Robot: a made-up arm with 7 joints. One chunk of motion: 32 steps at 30 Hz.
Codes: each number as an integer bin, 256 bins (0 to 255) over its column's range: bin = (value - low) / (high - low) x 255, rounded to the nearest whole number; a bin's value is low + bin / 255 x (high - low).
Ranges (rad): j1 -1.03..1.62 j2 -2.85..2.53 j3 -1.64..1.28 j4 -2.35..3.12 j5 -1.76..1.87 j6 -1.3..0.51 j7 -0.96..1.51
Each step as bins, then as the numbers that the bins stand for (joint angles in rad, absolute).
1 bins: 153 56 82 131 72 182 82
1 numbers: 0.5600 -1.6685 -0.7010 0.4601 -0.7351 -0.0082 -0.1657
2 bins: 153 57 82 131 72 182 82
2 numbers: 0.5600 -1.6474 -0.7010 0.4601 -0.7351 -0.0082 -0.1657
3 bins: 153 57 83 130 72 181 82
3 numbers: 0.5600 -1.6474 -0.6896 0.4386 -0.7351 -0.0153 -0.1657
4 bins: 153 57 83 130 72 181 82
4 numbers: 0.5600 -1.6474 -0.6896 0.4386 -0.7351 -0.0153 -0.1657
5 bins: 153 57 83 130 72 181 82
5 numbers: 0.5600 -1.6474 -0.6896 0.4386 -0.7351 -0.0153 -0.1657
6 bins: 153 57 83 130 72 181 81
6 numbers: 0.5600 -1.6474 -0.6896 0.4386 -0.7351 -0.0153 -0.1754
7 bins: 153 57 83 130 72 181 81
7 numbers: 0.5600 -1.6474 -0.6896 0.4386 -0.7351 -0.0153 -0.1754
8 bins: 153 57 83 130 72 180 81
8 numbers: 0.5600 -1.6474 -0.6896 0.4386 -0.7351 -0.0224 -0.1754
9 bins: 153 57 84 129 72 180 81
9 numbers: 0.5600 -1.6474 -0.6781 0.4172 -0.7351 -0.0224 -0.1754
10 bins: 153 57 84 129 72 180 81
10 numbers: 0.5600 -1.6474 -0.6781 0.4172 -0.7351 -0.0224 -0.1754
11 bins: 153 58 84 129 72 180 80
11 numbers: 0.5600 -1.6263 -0.6781 0.4172 -0.7351 -0.0224 -0.1851
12 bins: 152 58 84 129 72 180 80
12 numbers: 0.5496 -1.6263 -0.6781 0.4172 -0.7351 -0.0224 -0.1851
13 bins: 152 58 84 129 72 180 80
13 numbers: 0.5496 -1.6263 -0.6781 0.4172 -0.7351 -0.0224 -0.1851
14 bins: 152 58 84 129 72 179 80
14 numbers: 0.5496 -1.6263 -0.6781 0.4172 -0.7351 -0.0295 -0.1851
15 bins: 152 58 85 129 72 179 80
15 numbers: 0.5496 -1.6263 -0.6667 0.4172 -0.7351 -0.0295 -0.1851
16 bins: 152 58 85 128 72 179 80
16 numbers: 0.5496 -1.6263 -0.6667 0.3957 -0.7351 -0.0295 -0.1851
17 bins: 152 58 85 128 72 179 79
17 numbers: 0.5496 -1.6263 -0.6667 0.3957 -0.7351 -0.0295 -0.1948
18 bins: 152 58 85 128 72 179 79
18 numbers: 0.5496 -1.6263 -0.6667 0.3957 -0.7351 -0.0295 -0.1948
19 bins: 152 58 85 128 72 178 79
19 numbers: 0.5496 -1.6263 -0.6667 0.3957 -0.7351 -0.0365 -0.1948
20 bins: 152 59 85 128 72 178 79
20 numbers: 0.5496 -1.6052 -0.6667 0.3957 -0.7351 -0.0365 -0.1948
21 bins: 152 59 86 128 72 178 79
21 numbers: 0.5496 -1.6052 -0.6552 0.3957 -0.7351 -0.0365 -0.1948
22 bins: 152 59 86 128 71 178 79
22 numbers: 0.5496 -1.6052 -0.6552 0.3957 -0.7493 -0.0365 -0.1948
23 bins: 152 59 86 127 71 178 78
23 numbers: 0.5496 -1.6052 -0.6552 0.3743 -0.7493 -0.0365 -0.2045
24 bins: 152 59 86 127 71 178 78
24 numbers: 0.5496 -1.6052 -0.6552 0.3743 -0.7493 -0.0365 -0.2045
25 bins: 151 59 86 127 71 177 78
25 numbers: 0.5392 -1.6052 -0.6552 0.3743 -0.7493 -0.0436 -0.2045
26 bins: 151 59 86 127 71 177 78
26 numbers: 0.5392 -1.6052 -0.6552 0.3743 -0.7493 -0.0436 -0.2045
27 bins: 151 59 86 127 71 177 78
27 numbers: 0.5392 -1.6052 -0.6552 0.3743 -0.7493 -0.0436 -0.2045
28 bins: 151 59 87 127 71 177 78
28 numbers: 0.5392 -1.6052 -0.6438 0.3743 -0.7493 -0.0436 -0.2045
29 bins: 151 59 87 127 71 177 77
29 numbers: 0.5392 -1.6052 -0.6438 0.3743 -0.7493 -0.0436 -0.2142
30 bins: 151 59 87 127 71 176 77
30 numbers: 0.5392 -1.6052 -0.6438 0.3743 -0.7493 -0.0507 -0.2142
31 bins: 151 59 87 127 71 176 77
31 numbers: 0.5392 -1.6052 -0.6438 0.3743 -0.7493 -0.0507 -0.2142
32 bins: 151 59 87 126 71 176 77
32 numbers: 0.5392 -1.6052 -0.6438 0.3528 -0.7493 -0.0507 -0.2142
